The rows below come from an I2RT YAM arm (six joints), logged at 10 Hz.
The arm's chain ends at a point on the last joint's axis. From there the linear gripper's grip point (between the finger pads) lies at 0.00 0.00 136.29 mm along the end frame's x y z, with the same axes.
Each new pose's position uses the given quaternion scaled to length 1; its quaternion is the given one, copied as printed.
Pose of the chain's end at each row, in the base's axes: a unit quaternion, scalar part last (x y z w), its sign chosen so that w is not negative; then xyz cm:
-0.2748 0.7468 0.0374 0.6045 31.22 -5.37 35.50
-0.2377 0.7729 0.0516 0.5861 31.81 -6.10 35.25
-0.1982 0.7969 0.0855 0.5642 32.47 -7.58 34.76
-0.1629 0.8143 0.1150 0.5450 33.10 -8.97 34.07
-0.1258 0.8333 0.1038 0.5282 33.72 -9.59 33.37
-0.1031 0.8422 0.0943 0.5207 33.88 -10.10 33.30
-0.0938 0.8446 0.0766 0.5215 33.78 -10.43 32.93
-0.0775 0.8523 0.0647 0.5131 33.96 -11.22 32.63
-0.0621 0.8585 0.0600 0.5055 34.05 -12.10 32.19
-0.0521 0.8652 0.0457 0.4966 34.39 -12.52 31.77
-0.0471 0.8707 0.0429 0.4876 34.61 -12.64 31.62
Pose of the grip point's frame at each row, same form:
-0.2748 0.7468 0.0374 0.6045 43.24 -0.08 31.87
-0.2377 0.7729 0.0516 0.5861 43.82 -1.22 31.06
-0.1982 0.7969 0.0855 0.5642 44.26 -2.67 30.01
-0.1629 0.8143 0.1150 0.5450 44.69 -4.00 28.90
-0.1258 0.8333 0.1038 0.5282 45.36 -5.42 27.64
-0.1031 0.8422 0.0943 0.5207 45.57 -6.47 27.30
-0.0938 0.8446 0.0766 0.5215 45.59 -7.33 26.87
-0.0775 0.8523 0.0647 0.5131 45.75 -8.63 26.29
-0.0621 0.8585 0.0600 0.5055 45.78 -9.84 25.62
-0.0521 0.8652 0.0457 0.4966 46.04 -10.74 24.92
-0.0471 0.8707 0.0429 0.4876 46.13 -11.00 24.52

